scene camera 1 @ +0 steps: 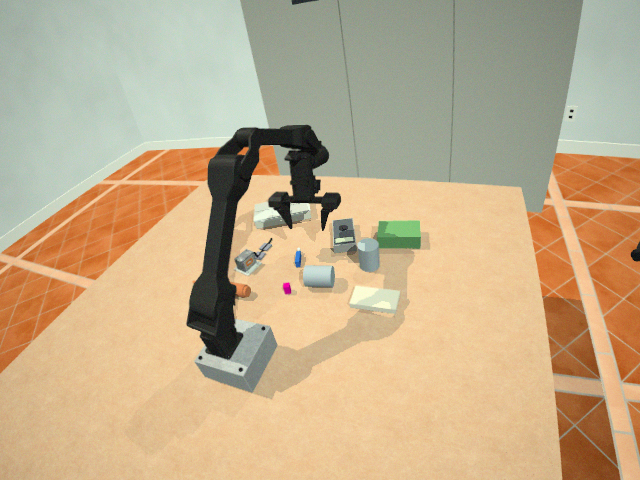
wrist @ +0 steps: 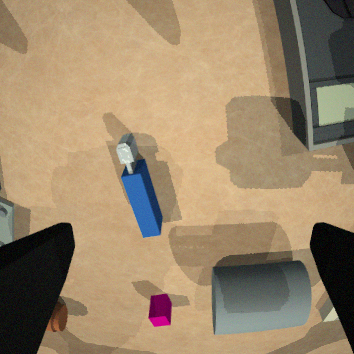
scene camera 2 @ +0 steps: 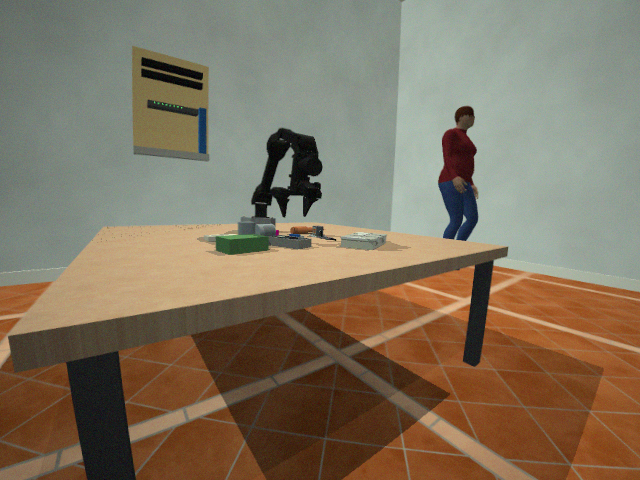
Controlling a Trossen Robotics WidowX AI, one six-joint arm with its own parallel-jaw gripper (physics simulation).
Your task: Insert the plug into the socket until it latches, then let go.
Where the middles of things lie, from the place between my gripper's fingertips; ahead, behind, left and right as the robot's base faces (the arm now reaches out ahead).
Scene:
The blue plug (wrist: 135,177) is 8 cm below my hand, 3 cm to the left of it and 3 cm behind it. From my hand the other things lie so: green box (scene camera 1: 391,234) 23 cm to the right, 10 cm ahead, 7 cm below; then grey device (scene camera 1: 344,240) 9 cm ahead, 7 cm to the right, 7 cm below; then white keyboard-like block (scene camera 1: 264,216) 18 cm to the left, 18 cm ahead, 7 cm below.

